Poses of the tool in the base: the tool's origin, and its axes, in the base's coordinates. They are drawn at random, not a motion.
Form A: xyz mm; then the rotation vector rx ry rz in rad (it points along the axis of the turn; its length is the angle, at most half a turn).
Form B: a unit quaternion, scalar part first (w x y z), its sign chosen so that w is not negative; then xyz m. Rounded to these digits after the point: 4 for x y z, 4 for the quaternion.
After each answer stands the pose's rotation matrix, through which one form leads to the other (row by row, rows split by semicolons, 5 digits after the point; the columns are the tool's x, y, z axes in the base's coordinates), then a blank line. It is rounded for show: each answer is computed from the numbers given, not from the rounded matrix.
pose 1, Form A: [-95.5, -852.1, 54.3, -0.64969, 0.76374, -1.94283]
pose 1, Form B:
[0.4597, -0.2639, 0.3102, -0.7892, -0.0955, -0.8521, 0.0543]
-0.43809 0.56180 0.70175; -0.88929 -0.38490 -0.24703; 0.13132 -0.73228 0.66822

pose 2, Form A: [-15.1, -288.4, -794.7, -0.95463, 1.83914, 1.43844]
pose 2, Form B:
[0.3046, -0.3605, 0.6944, 0.5431, -0.0151, -0.2884, -0.7947]
-0.55452 -0.83157 0.03155; -0.16972 0.15012 0.97399; -0.81468 0.53475 -0.22438

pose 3, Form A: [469.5, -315.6, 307.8, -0.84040, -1.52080, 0.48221]
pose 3, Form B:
[0.6203, -0.3655, -0.6615, 0.2097, 0.4695, -0.3156, 0.3078]
0.03689 0.22337 -0.97403; 0.74382 0.64478 0.17604; 0.66736 -0.73100 -0.14236

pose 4, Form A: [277.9, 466.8, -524.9, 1.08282, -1.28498, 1.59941]
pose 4, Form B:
[0.3994, 0.4279, -0.5078, 0.6321, 0.2779, 0.4668, -0.5249]
-0.31474 -0.93949 0.13530; 0.07030 -0.16523 -0.98375; 0.94657 -0.30011 0.11805

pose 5, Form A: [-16.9, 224.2, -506.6, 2.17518, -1.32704, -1.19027]
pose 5, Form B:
[0.1639, 0.7630, -0.4655, -0.4175, -0.0169, 0.2242, -0.5066]
0.21802 -0.57347 -0.78969; -0.84717 -0.51293 0.13860; -0.48453 0.63878 -0.59765

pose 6, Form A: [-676.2, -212.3, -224.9, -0.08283, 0.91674, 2.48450]
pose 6, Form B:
[0.2436, -0.0303, 0.3356, 0.9095, -0.6762, -0.2123, -0.2249]
-0.87952 -0.46337 0.10831; 0.42267 -0.65613 0.62518; -0.21862 0.59564 0.77293

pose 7, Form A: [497.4, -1.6, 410.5, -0.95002, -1.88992, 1.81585]
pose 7, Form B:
[0.1760, -0.3355, -0.6674, 0.6412, 0.4974, -0.0016, 0.4105]
-0.71298 0.22205 -0.66509; 0.67343 -0.04734 -0.73773; -0.19530 -0.97388 -0.11579

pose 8, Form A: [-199.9, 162.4, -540.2, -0.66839, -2.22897, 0.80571]
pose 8, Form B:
[0.3330, -0.2559, -0.8535, 0.3085, -0.1999, 0.1624, -0.5402]
-0.64719 0.23137 -0.72637; 0.64234 0.67865 -0.35614; 0.41055 -0.69707 -0.58783

